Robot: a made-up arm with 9 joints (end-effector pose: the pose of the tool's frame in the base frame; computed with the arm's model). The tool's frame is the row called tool. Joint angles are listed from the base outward.
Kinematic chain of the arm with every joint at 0, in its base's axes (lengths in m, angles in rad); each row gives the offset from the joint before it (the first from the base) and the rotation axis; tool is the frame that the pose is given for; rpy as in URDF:
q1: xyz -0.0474 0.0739 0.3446 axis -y
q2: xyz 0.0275 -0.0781 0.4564 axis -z
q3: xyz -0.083 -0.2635 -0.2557 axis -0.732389 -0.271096 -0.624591
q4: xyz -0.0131 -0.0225 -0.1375 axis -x
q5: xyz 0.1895 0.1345 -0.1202 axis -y
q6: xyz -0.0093 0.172 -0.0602 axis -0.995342 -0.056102 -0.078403
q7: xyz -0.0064 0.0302 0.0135 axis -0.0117 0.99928 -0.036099
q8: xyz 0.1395 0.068 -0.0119 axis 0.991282 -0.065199 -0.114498
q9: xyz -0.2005 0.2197 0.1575 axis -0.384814 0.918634 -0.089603
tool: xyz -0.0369 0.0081 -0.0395 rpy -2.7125 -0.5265 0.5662
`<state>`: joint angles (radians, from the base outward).
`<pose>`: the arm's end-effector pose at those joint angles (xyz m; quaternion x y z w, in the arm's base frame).
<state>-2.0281 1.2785 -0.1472 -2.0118 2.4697 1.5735 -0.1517 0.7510 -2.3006</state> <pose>0.6183 -0.5001 0.5114 -0.0372 0.7154 -0.2440 0.6537</pose>
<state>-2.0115 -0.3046 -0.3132 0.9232 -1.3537 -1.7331 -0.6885 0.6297 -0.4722</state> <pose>-0.0822 -0.0084 0.1560 0.8825 -0.4251 -0.1919 0.0598</pose>
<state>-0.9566 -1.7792 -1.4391 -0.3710 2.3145 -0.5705 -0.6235 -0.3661 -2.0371</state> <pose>0.5573 -0.4453 0.7034 0.4331 -0.5464 0.7111 0.0904</pose>
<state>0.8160 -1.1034 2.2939 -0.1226 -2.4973 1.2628 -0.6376 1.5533 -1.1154</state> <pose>0.1595 0.0303 1.1128 -0.4108 -0.0755 -0.8712 0.2579</pose>
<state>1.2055 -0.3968 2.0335 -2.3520 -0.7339 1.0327 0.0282 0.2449 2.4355</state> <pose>-0.5181 0.2133 0.2706 0.9929 -0.1179 0.0144 0.0013</pose>
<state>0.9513 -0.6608 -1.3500 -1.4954 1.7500 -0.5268 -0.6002 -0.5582 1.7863</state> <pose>-0.4277 -0.2362 1.0644 -0.5209 -0.2103 0.2405 0.7916</pose>
